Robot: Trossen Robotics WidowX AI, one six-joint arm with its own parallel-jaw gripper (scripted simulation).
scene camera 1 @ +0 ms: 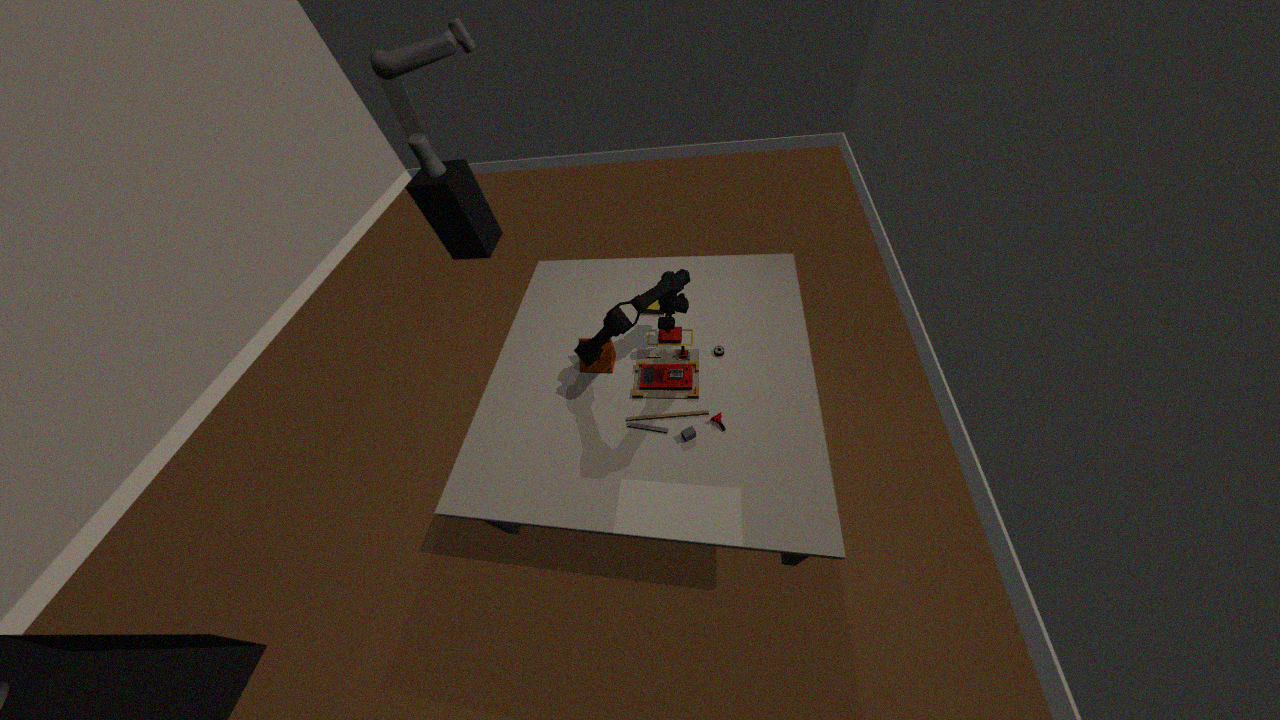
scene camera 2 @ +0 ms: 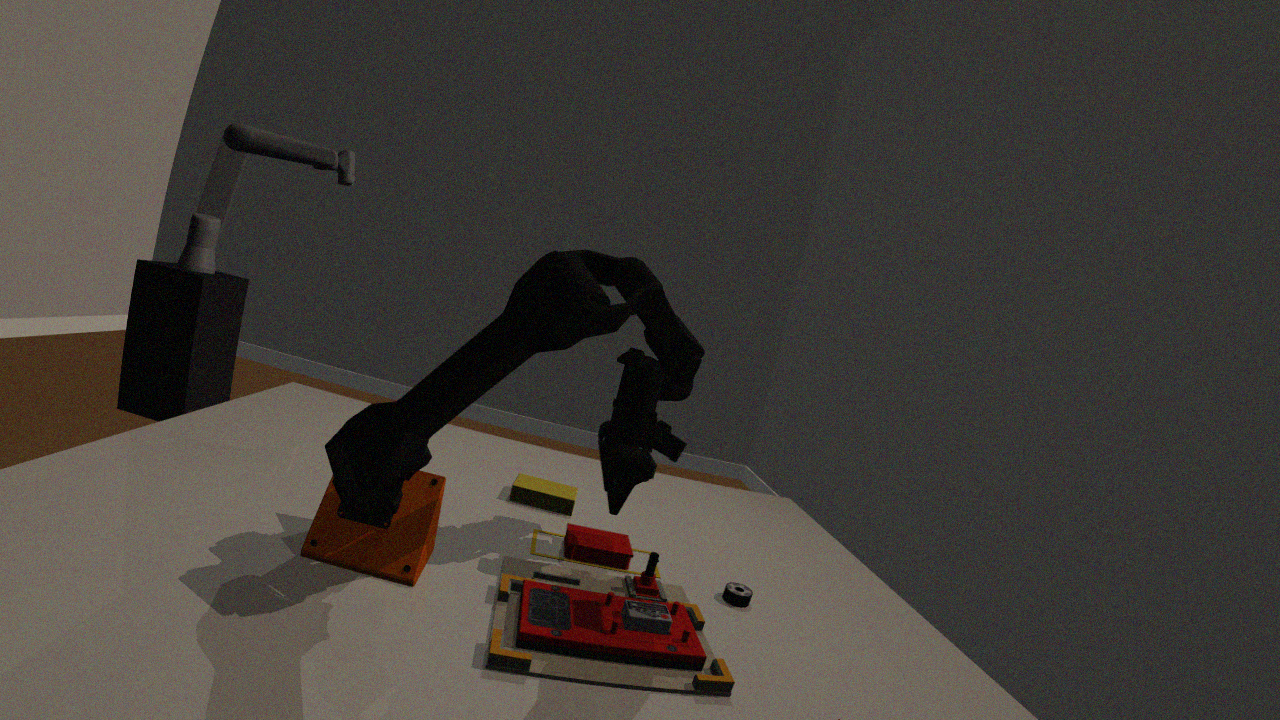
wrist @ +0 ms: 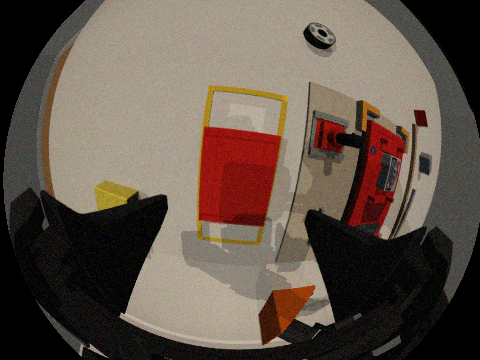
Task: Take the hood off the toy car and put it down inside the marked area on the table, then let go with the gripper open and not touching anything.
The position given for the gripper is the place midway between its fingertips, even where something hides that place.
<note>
The gripper (scene camera 2: 610,502) is open and holds nothing. Also in view: a yellow block (wrist: 108,195), a red hood (wrist: 237,167) and a red toy car (wrist: 366,208).
The gripper is seen too in the wrist view (wrist: 238,211).
</note>
